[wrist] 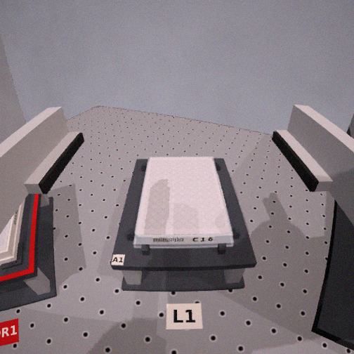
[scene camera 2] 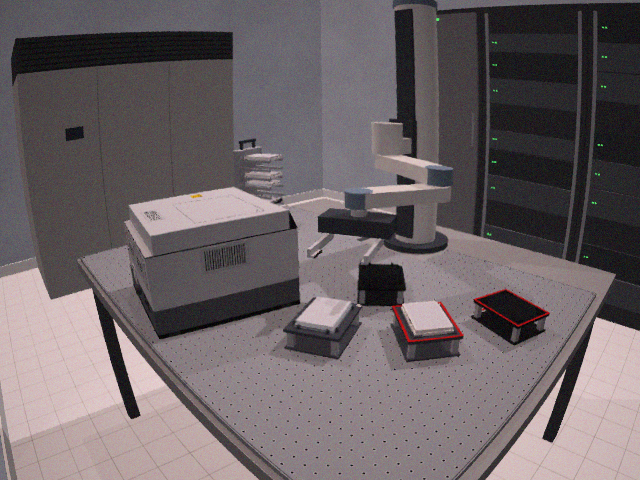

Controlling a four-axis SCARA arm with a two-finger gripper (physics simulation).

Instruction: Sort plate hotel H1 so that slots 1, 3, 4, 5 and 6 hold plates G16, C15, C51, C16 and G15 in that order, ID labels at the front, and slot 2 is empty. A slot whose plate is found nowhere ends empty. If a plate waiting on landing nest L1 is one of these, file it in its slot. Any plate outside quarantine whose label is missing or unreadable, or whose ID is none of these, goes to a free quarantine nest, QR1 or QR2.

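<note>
A white plate (scene camera 2: 324, 312) (wrist: 182, 200) lies on landing nest L1 (scene camera 2: 310, 333) (wrist: 185, 261). Its front label reads C16 in the wrist view. My gripper (scene camera 2: 341, 255) (wrist: 177, 118) is open and empty; in the wrist view its fingers stand to either side of the L1 plate, apart from it. Quarantine nest QR1 (scene camera 2: 434, 338) (wrist: 34, 235), red-rimmed, holds another white plate (scene camera 2: 424, 316) (wrist: 7, 237); its ID cannot be read. A second red-rimmed nest (scene camera 2: 511, 305) holds no plate. A plate hotel (scene camera 2: 239, 167) stands at the back with several plates; their labels are too small to read.
A large grey instrument (scene camera 2: 222, 273) stands left of L1; its dark base (wrist: 342, 280) shows at the wrist view's right edge. A black nest (scene camera 2: 381, 281) stands behind L1 and QR1. The arm's column (scene camera 2: 426, 217) rises at the back of the perforated table (scene camera 2: 330, 413).
</note>
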